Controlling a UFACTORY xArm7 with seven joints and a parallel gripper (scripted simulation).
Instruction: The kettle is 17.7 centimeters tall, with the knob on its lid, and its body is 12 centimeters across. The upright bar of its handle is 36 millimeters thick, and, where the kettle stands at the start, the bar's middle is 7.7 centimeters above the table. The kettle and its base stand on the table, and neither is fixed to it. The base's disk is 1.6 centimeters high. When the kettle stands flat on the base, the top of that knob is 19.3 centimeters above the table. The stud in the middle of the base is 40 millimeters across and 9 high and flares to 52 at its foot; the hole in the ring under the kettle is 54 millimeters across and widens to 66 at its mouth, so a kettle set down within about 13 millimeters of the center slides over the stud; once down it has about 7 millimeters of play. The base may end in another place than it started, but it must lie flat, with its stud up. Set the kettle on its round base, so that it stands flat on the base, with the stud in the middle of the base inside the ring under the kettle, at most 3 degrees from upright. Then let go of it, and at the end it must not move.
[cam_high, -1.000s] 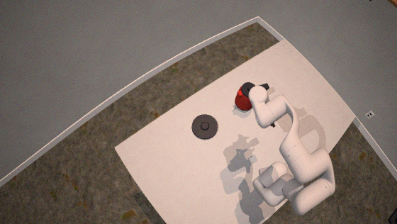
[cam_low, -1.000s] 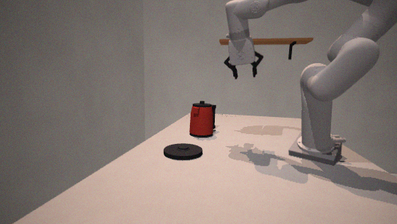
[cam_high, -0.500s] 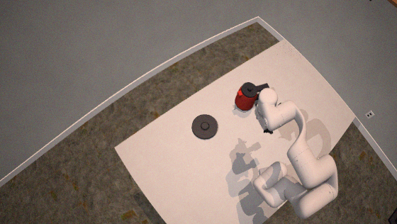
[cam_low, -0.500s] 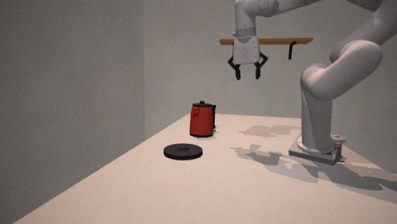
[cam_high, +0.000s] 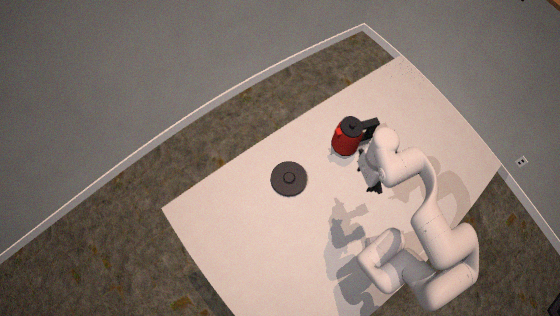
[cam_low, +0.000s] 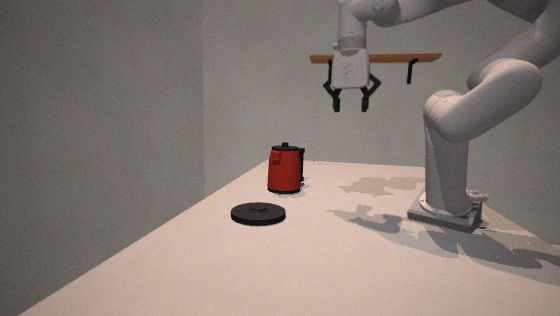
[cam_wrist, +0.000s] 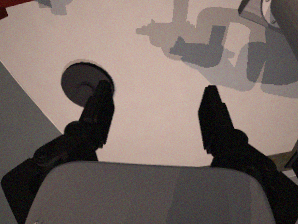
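Right now my hand is 230 mm short of the red kettle, 220 mm above it and 180 mm to the left of it. The rest, counted from my hand: round black base (290 mm below, 210 mm ahead, 150 mm to the left).
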